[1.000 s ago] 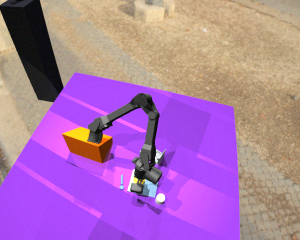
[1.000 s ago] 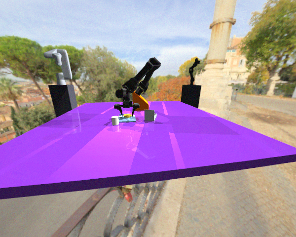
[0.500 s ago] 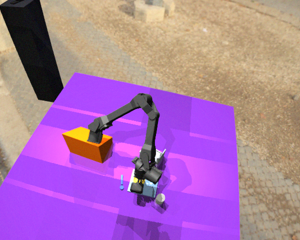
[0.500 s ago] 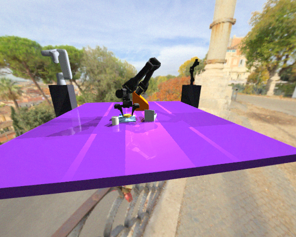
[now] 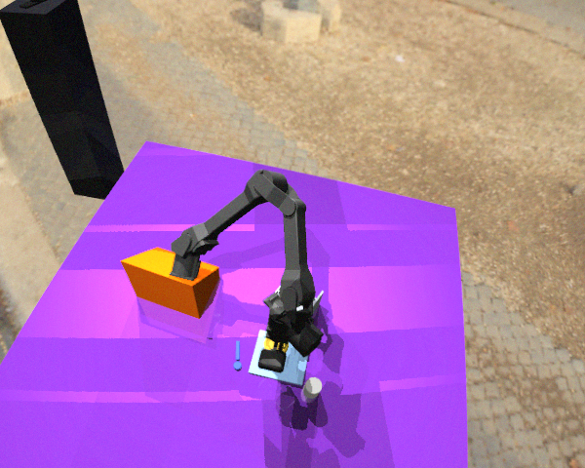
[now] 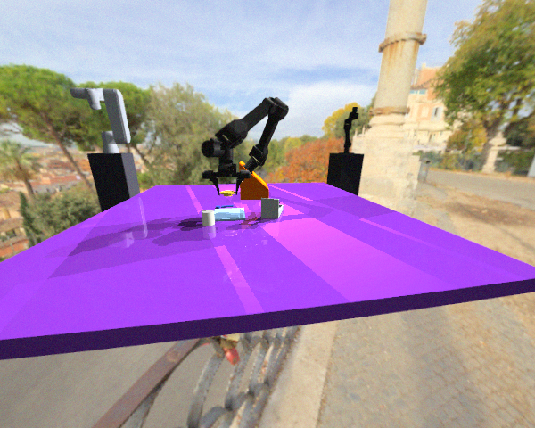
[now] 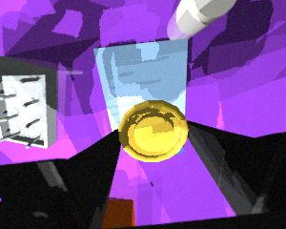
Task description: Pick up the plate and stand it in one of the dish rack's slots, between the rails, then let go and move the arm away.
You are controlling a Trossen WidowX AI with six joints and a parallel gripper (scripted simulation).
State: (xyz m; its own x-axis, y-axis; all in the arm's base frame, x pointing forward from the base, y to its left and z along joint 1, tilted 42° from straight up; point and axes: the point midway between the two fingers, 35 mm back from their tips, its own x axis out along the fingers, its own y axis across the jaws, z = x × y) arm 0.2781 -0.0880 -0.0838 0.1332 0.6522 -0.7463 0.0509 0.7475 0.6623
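My gripper tip is now 4 cm short of the dish rack, 19 cm to the right of it and 6 cm above it. From my gripper tip the other things lie so: blue spoon (10 cm behind, 2 cm to the right, 8 cm below); then light blue mat (2 cm ahead, 8 cm below); then yellow plate (1 cm above).
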